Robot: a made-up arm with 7 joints. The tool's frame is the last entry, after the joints.
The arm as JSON. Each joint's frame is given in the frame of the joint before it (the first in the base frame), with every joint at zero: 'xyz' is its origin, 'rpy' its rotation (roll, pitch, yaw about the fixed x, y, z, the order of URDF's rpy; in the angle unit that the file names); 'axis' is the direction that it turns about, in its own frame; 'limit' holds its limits. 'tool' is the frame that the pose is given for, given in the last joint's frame.
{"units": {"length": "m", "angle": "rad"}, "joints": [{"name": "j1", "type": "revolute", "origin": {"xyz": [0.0, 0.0, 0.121], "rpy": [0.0, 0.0, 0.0]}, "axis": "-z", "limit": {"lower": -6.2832, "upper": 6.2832}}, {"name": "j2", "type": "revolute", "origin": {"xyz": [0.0, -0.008, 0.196], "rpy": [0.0, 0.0, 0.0]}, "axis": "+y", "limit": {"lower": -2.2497, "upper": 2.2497}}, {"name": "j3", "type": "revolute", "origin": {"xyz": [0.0, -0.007, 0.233], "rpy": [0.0, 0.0, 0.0]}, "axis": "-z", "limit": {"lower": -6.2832, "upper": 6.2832}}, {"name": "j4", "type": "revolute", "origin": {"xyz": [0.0, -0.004, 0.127], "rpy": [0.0, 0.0, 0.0]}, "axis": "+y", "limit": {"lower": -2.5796, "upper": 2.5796}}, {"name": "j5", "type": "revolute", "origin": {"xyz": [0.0, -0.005, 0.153], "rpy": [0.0, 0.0, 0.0]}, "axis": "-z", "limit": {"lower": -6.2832, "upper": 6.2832}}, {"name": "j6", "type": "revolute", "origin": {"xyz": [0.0, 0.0, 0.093], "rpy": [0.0, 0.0, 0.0]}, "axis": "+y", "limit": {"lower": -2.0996, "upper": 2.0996}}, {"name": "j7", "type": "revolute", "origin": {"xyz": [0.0, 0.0, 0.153], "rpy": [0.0, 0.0, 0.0]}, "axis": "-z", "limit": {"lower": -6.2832, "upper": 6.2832}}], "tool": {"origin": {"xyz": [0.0, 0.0, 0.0], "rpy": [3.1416, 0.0, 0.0]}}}
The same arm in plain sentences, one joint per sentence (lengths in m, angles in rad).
The arm has seven revolute joints in a row. What follows holds with every joint at zero, and every direction is one of the base frame's. The first joint sits 0.1210 m along +z from the base frame's origin and rotates about -z, from -6.2832 to 6.2832 rad. The second joint sits 0.0080 m along -y and 0.1960 m along +z from the first joint and rotates about +y, from -2.2497 to 2.2497 rad. The third joint sits 0.0070 m along -y and 0.2330 m along +z from the second joint and rotates about -z, from -6.2832 to 6.2832 rad. The fourth joint sits 0.0040 m along -y and 0.1270 m along +z from the third joint and rotates about +y, from -2.5796 to 2.5796 rad. The fifth joint sits 0.0050 m along -y and 0.1530 m along +z from the fourth joint and rotates about -z, from -6.2832 to 6.2832 rad. The sixth joint sits 0.0930 m along +z from the fifth joint and rotates about +y, from -2.0996 to 2.0996 rad. The seventh joint sits 0.1530 m along +z from the sixth joint and rotates about -z, from -6.2832 to 6.2832 rad. The tool frame, which is the frame that the pose is given for, sits at the same point as the seventh joint; its axes are the base frame's turned by roll -3.1416, pitch 0.0000 and yaw 0.0000 rad (as in URDF: about the fixed x, then y, then z).
